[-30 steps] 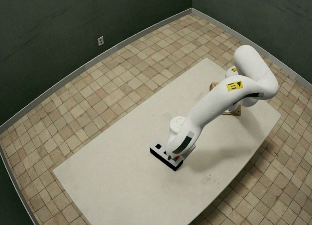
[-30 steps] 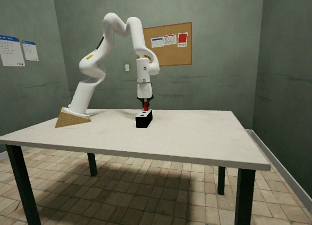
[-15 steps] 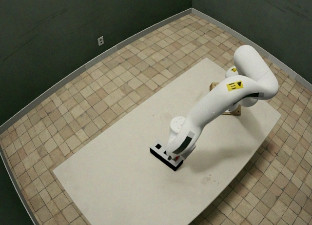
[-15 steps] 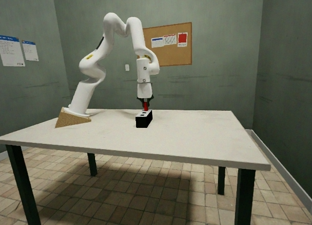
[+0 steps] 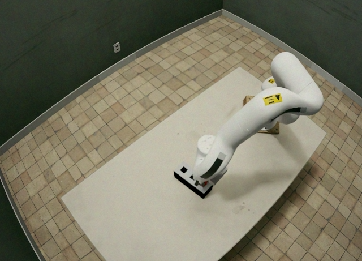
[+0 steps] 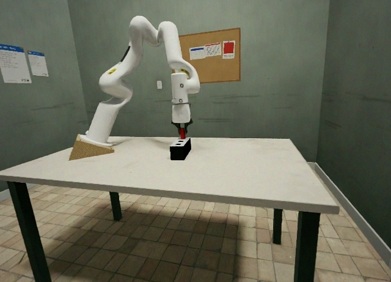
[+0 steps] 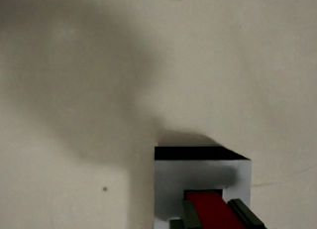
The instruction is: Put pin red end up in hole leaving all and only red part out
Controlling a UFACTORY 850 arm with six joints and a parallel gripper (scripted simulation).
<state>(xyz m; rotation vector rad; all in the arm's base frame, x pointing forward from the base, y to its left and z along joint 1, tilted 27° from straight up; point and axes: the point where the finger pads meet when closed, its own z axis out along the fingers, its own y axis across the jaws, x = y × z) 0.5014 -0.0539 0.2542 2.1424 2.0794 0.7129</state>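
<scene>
Right now my hand is 1 cm above the pin. The rest, counted from my hand: black block 8 cm below, 6 cm to the right.
</scene>
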